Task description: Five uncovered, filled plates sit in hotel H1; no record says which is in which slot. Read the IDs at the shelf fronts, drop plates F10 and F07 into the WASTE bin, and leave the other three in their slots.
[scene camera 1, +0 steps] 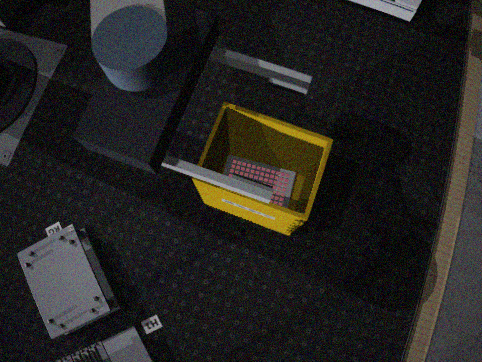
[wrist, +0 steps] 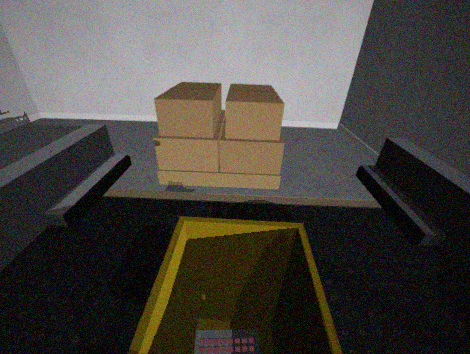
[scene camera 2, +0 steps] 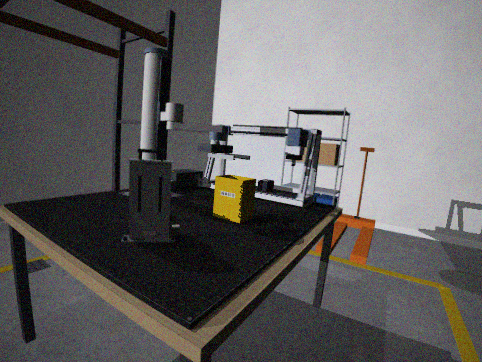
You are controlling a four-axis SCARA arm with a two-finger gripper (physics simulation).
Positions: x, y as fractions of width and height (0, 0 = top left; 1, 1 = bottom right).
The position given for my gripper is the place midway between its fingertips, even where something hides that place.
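There is my gripper (scene camera 1: 0.60, 0.38), which I see in the wrist view (wrist: 0.52, 0.43) as well.
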